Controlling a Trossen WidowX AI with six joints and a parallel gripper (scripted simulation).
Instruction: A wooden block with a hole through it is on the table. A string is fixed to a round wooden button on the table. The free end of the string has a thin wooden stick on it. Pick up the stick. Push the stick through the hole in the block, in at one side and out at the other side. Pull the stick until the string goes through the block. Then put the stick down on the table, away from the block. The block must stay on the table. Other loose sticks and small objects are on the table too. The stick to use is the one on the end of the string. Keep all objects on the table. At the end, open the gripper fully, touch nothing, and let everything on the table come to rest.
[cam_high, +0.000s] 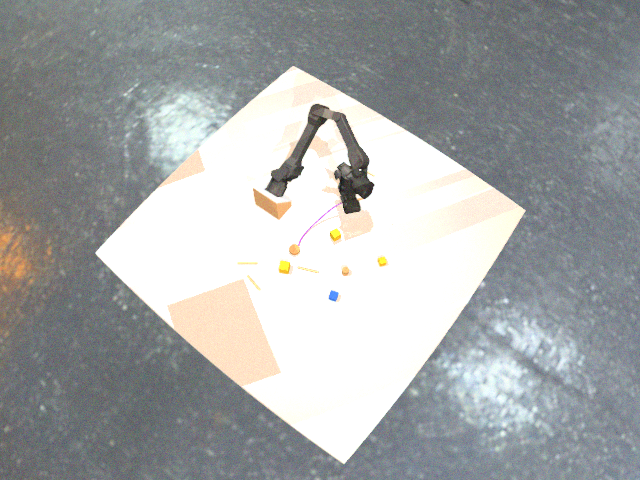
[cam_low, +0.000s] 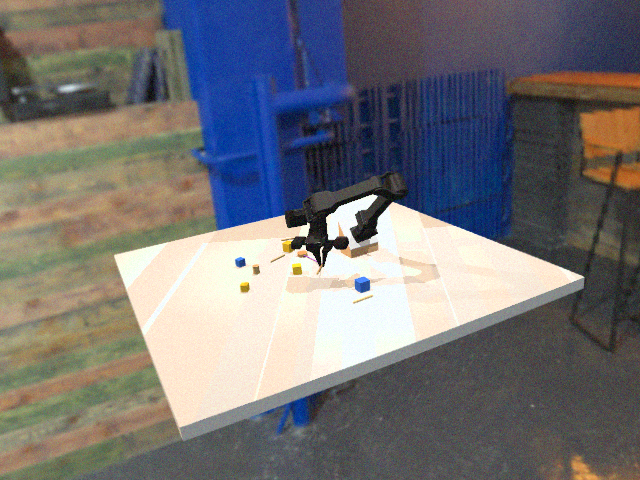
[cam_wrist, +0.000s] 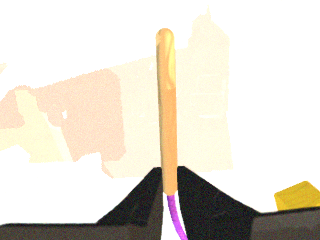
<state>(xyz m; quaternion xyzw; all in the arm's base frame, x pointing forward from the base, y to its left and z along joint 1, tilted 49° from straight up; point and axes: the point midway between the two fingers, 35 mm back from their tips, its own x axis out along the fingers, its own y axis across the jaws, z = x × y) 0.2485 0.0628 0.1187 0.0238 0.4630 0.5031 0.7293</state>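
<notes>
Now: the yellow cube 30 mm ahead of my gripper tip, 130 mm to the right of it and 40 mm below it. From my gripper tip the other things lie so: round wooden button (60 mm behind, 260 mm to the right, 50 mm below); then small wooden cylinder (150 mm ahead, 230 mm to the right, 40 mm below).
</notes>
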